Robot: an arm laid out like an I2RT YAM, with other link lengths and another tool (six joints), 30 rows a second.
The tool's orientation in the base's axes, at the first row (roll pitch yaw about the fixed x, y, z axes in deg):
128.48 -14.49 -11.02
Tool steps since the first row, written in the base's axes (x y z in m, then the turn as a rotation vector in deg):
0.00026 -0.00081 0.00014 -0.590 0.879 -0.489
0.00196 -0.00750 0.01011 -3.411 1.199 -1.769
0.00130 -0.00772 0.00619 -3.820 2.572 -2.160
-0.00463 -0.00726 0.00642 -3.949 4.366 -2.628
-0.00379 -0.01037 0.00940 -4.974 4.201 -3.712
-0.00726 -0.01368 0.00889 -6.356 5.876 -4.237
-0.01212 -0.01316 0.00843 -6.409 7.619 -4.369
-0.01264 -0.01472 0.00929 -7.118 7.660 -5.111
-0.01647 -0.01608 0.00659 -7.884 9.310 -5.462
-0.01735 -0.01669 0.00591 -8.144 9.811 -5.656
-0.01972 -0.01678 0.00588 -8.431 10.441 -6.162
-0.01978 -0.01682 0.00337 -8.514 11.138 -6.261
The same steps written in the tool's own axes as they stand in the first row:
0.00043 0.00049 0.00056 -0.846 -0.691 -0.409
0.00578 0.01135 -0.00010 -3.906 -0.967 0.098
0.00421 0.00871 0.00244 -4.647 -1.923 -0.764
-0.00145 0.01047 0.00191 -5.218 -3.266 -1.914
0.00067 0.01425 0.00260 -6.433 -3.674 -1.133
-0.00214 0.01684 0.00554 -8.188 -4.602 -2.158
-0.00697 0.01771 0.00539 -8.594 -5.685 -3.469
-0.00696 0.01941 0.00611 -9.461 -6.050 -3.057
-0.01103 0.01934 0.00881 -10.582 -7.024 -4.165
-0.01192 0.01945 0.00971 -10.970 -7.377 -4.449
-0.01416 0.02021 0.00979 -11.486 -8.033 -4.648
-0.01484 0.01835 0.01133 -11.719 -8.482 -5.145

